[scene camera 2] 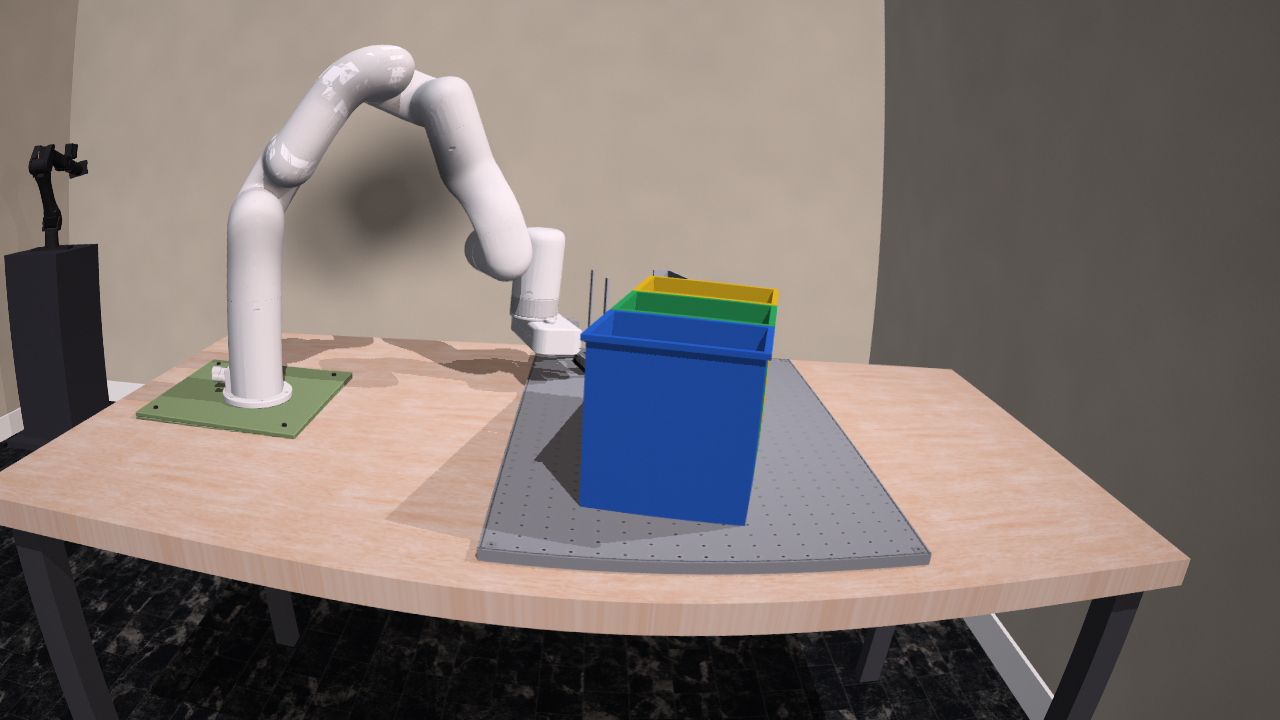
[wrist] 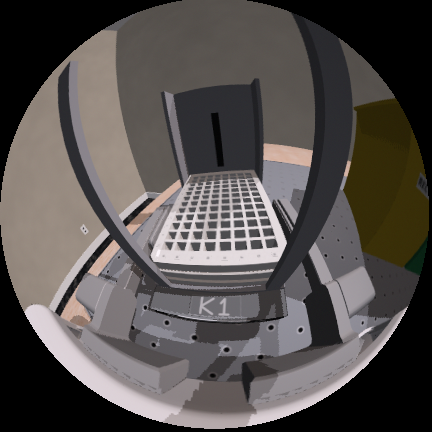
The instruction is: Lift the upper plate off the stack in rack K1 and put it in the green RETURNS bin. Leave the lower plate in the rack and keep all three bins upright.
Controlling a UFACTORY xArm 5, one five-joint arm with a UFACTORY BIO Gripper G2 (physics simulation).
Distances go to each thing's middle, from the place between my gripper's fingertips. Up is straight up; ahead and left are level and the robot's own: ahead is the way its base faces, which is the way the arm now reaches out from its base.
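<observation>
From my hand: yellow bin (scene camera 2: pixel 656 284), 50 mm above, 80 mm ahead, 260 mm to the right; green bin (scene camera 2: pixel 636 301), 50 mm above, 50 mm ahead, 390 mm to the right; blue bin (scene camera 2: pixel 672 406), 50 mm above, 20 mm ahead, 520 mm to the right.
</observation>
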